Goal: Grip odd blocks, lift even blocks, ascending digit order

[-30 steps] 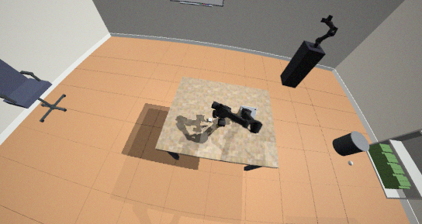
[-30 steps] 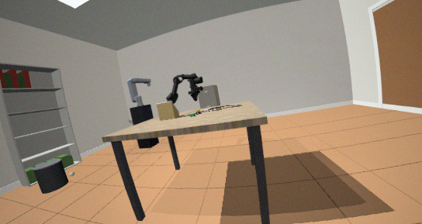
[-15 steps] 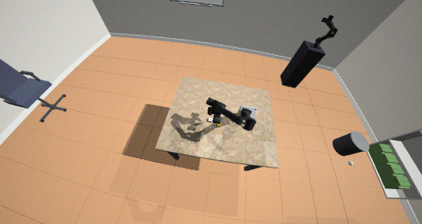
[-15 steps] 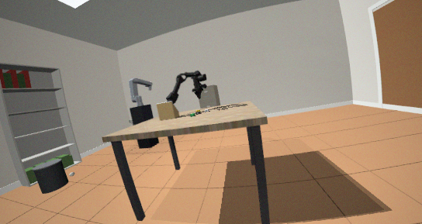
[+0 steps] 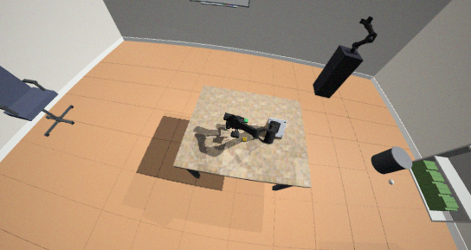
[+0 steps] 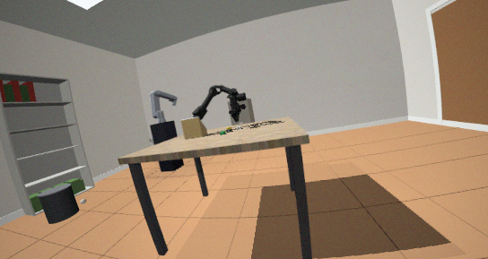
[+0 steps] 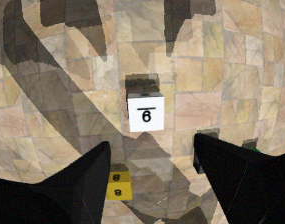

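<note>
My gripper tip is now 1 cm short of the white block and 5 cm above it. Also, from my gripper tip: green block (8 cm behind, 16 cm to the right, 5 cm below); black block (5 cm behind, 8 cm to the right, 5 cm below); yellow block (9 cm behind, 3 cm to the left, 5 cm below).
</note>
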